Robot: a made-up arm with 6 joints. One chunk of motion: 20 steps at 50 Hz.
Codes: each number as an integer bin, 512 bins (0 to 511) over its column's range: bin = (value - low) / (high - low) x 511, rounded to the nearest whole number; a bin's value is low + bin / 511 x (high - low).
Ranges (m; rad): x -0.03..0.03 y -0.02..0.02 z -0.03..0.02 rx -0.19..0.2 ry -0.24..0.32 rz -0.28..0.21
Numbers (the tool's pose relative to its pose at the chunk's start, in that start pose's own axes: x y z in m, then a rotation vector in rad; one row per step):
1: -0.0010 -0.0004 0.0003 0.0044 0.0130 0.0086
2: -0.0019 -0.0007 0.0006 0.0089 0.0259 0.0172
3: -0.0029 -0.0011 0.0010 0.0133 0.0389 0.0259
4: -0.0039 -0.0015 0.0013 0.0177 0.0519 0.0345
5: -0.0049 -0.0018 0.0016 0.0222 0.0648 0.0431
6: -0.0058 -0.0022 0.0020 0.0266 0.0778 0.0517
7: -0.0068 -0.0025 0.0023 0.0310 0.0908 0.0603
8: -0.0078 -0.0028 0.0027 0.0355 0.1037 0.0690
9: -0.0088 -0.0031 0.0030 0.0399 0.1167 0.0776
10: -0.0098 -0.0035 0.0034 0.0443 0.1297 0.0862
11: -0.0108 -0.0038 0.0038 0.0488 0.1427 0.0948
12: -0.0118 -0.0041 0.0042 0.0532 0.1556 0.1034
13: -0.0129 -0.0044 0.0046 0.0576 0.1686 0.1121
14: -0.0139 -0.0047 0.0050 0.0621 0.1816 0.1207
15: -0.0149 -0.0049 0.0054 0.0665 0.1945 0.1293
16: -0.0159 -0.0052 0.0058 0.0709 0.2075 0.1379
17: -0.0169 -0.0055 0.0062 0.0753 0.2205 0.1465
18: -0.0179 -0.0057 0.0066 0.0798 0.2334 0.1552
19: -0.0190 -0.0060 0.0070 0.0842 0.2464 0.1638
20: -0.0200 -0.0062 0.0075 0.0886 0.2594 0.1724
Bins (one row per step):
1: 247 250 310 255 231 301
2: 239 247 313 261 243 310
3: 231 241 317 266 254 319
4: 222 236 320 272 266 328
5: 214 233 323 278 278 337
6: 206 227 327 284 290 346
7: 198 224 330 290 302 355
8: 189 220 334 295 314 364
9: 181 216 337 301 325 373
10: 172 211 341 307 337 382
11: 164 207 345 313 349 391
12: 155 203 350 319 361 400
13: 146 199 354 324 373 409
14: 137 195 358 330 385 418
15: 129 193 362 336 396 427
16: 120 189 366 342 408 436
17: 112 185 370 348 420 445
18: 103 183 374 354 432 454
19: 94 179 378 359 444 463
20: 85 176 383 365 456 472

